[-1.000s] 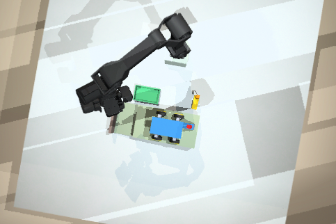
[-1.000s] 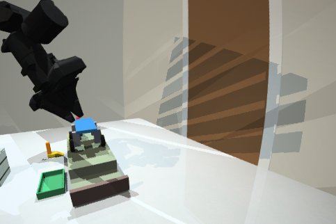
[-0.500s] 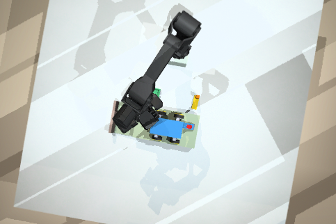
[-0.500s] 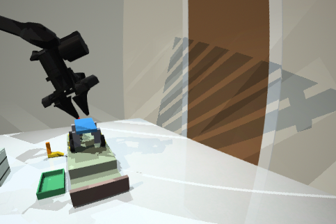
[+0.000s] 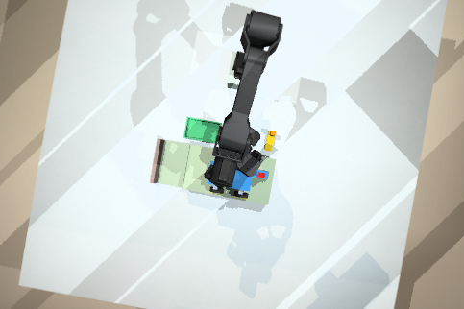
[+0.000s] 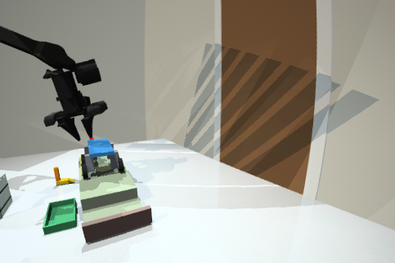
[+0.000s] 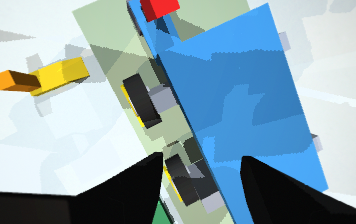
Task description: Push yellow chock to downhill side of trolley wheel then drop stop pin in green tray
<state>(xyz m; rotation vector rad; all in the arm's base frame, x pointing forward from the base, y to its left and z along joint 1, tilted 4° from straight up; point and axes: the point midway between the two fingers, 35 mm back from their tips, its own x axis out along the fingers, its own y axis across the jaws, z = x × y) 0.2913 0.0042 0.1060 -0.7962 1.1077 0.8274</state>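
My gripper tip is 9 cm past the yellow chock, 11 cm to the right of it and 16 cm above it. Round my gripper tip: red-headed stop pin: 2 cm ahead, 9 cm to the left, 5 cm below; then blue trolley: 4 cm ahead, 7 cm below; then green tray: 9 cm behind, 12 cm to the right, 18 cm below.
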